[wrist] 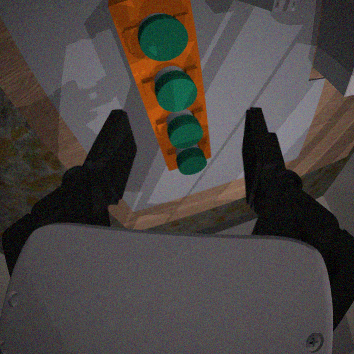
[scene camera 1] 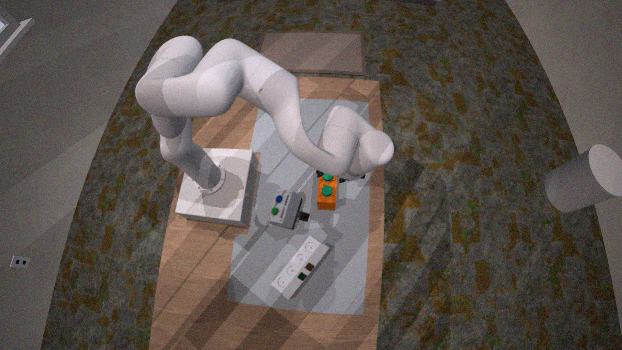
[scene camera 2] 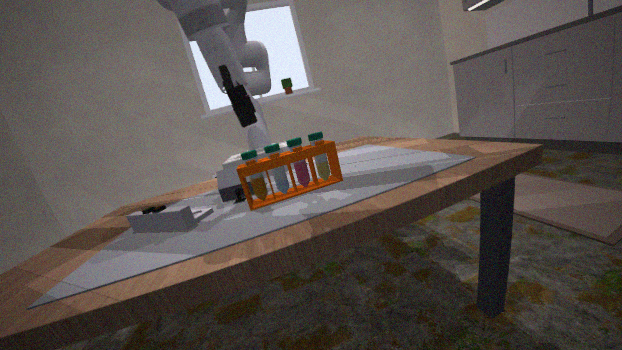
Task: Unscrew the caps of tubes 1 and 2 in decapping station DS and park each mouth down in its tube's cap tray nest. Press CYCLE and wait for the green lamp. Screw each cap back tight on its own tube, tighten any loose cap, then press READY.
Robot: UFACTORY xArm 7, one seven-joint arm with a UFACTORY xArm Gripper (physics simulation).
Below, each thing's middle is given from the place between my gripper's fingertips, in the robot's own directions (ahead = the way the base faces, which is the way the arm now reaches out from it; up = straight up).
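Grey control box [scene camera 1: 289, 207]: 12 cm behind my hand, 9 cm to the right of it and 14 cm below it.
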